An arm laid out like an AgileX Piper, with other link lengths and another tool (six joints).
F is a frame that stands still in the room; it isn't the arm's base.
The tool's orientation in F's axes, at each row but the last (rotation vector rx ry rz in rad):
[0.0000 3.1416 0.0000]
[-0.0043 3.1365 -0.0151]
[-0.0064 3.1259 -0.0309]
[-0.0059 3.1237 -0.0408]
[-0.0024 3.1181 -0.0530]
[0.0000 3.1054 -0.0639]
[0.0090 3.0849 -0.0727]
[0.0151 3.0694 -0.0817]
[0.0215 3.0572 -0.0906]
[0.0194 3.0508 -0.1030]
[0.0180 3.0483 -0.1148]
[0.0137 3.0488 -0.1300]
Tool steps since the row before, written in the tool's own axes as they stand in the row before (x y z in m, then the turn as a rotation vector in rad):
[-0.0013 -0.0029 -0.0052 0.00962 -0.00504 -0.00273]
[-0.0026 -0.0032 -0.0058 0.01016 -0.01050 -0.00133]
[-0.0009 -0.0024 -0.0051 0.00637 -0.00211 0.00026]
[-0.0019 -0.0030 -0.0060 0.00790 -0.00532 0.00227]
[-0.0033 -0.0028 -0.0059 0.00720 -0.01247 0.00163]
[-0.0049 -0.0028 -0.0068 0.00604 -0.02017 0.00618]
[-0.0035 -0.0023 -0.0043 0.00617 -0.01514 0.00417]
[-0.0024 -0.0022 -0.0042 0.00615 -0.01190 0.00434]
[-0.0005 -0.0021 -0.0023 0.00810 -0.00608 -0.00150]
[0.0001 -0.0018 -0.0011 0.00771 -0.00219 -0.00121]
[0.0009 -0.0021 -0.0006 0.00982 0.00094 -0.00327]
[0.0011 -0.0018 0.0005 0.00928 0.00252 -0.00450]
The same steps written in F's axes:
[0.0013 -0.0029 0.0052 -0.00962 -0.00504 0.00273]
[0.0026 -0.0031 0.0058 -0.01014 -0.01051 0.00138]
[0.0008 -0.0023 0.0052 -0.00636 -0.00214 -0.00032]
[0.0018 -0.0028 0.0061 -0.00784 -0.00541 -0.00227]
[0.0032 -0.0026 0.0061 -0.00715 -0.01253 -0.00137]
[0.0047 -0.0025 0.0071 -0.00583 -0.02041 -0.00556]
[0.0032 -0.0021 0.0046 -0.00604 -0.01529 -0.00379]
[0.0021 -0.0020 0.0045 -0.00597 -0.01207 -0.00413]
[0.0003 -0.0020 0.0025 -0.00830 -0.00589 0.00117]
[-0.0002 -0.0017 0.0012 -0.00782 -0.00203 0.00066]
[-0.0010 -0.0020 0.0007 -0.01006 0.00127 0.00228]
[-0.0011 -0.0018 -0.0004 -0.00961 0.00294 0.00342]

